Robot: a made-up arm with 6 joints.
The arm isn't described. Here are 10 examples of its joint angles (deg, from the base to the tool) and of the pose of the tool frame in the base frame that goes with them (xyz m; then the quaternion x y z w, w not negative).
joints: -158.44 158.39 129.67 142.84 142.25 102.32
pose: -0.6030 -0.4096 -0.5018 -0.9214 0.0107 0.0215 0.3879
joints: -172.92 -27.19 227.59 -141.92 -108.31 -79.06
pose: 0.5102 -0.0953 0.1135 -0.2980 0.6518 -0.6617 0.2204
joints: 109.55 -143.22 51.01 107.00 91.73 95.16
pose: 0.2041 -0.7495 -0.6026 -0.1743 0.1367 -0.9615 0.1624
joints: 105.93 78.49 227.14 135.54 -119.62 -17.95
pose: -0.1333 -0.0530 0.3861 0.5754 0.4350 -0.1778 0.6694
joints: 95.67 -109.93 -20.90 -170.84 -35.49 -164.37
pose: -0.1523 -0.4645 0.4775 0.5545 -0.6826 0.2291 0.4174
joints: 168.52 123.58 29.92 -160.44 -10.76 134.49
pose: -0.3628 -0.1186 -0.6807 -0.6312 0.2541 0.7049 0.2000
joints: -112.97 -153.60 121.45 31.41 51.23 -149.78
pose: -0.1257 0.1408 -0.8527 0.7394 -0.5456 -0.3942 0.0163
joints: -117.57 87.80 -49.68 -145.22 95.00 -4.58
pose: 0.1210 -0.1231 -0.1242 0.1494 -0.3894 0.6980 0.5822
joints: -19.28 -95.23 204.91 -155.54 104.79 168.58
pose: -0.2456 0.2788 -0.4166 -0.0192 0.9726 -0.1994 0.1176
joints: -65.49 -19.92 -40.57 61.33 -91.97 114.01
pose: 0.0696 -0.3839 0.5943 -0.1807 0.8761 0.4161 0.1633
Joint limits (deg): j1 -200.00..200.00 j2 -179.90..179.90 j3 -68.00..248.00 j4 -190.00..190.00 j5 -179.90..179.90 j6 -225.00..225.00
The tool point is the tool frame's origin. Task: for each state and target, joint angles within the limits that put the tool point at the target. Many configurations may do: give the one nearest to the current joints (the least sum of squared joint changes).
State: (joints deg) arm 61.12 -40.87 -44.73 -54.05 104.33 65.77
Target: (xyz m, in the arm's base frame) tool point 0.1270 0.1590 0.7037
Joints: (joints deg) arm 77.78 -41.26 -3.08 -63.11 104.33 65.77
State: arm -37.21 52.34 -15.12 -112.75 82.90 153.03
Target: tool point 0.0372 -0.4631 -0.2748
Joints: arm -86.17 72.03 -0.16 -91.76 82.90 153.03
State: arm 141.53 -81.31 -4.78 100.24 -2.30 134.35
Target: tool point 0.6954 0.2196 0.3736
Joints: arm 196.04 -118.46 -20.20 84.57 -2.30 134.35
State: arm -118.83 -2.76 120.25 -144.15 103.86 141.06
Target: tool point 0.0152 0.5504 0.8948
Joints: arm -73.56 -5.31 158.21 -148.40 103.86 141.06
